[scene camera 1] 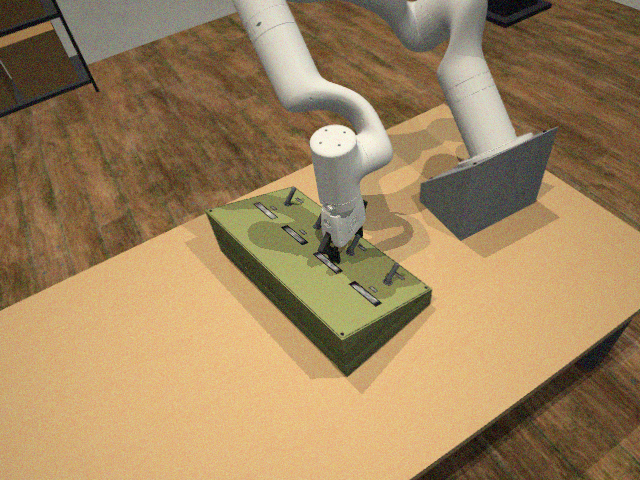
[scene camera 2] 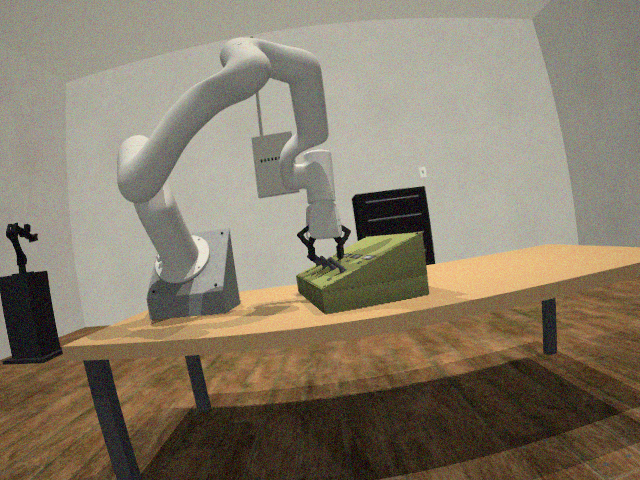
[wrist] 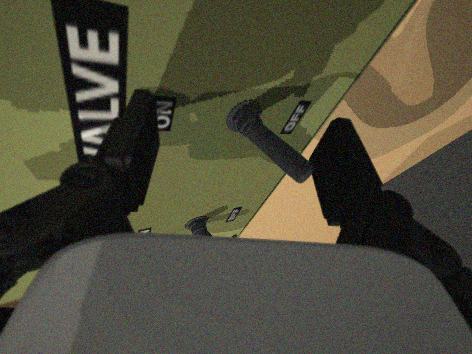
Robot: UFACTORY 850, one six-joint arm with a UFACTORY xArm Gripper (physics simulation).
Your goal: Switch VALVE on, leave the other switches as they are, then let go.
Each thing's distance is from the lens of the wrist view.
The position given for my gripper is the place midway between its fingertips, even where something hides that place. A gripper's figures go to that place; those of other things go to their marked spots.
my gripper (wrist: 242,129): 12 cm
valve lever (wrist: 288,159): 12 cm
